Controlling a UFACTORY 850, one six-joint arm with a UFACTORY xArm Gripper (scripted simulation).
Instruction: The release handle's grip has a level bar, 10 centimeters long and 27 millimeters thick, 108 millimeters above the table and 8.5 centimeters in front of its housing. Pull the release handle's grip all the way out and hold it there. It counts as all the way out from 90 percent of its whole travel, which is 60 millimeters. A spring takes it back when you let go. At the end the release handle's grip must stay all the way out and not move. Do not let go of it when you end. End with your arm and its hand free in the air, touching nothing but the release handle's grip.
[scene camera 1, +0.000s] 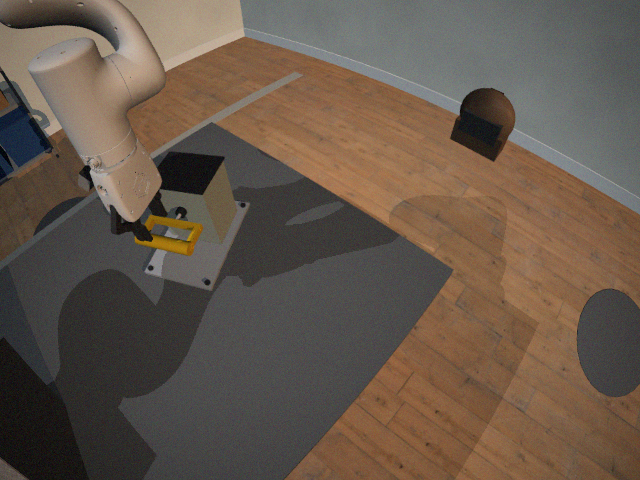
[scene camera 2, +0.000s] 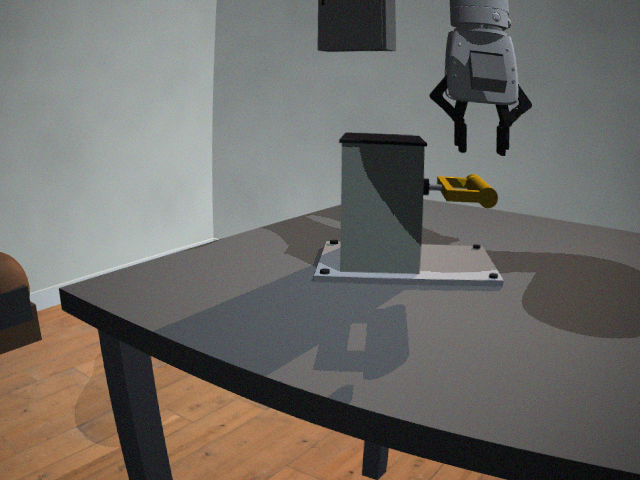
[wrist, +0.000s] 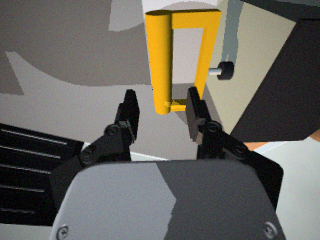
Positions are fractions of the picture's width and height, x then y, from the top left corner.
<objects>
My gripper shows in scene camera 1 (0.24, 0.47), in scene camera 2 (0.75, 0.32) and in the wrist view (0.50, 0.41).
</objects>
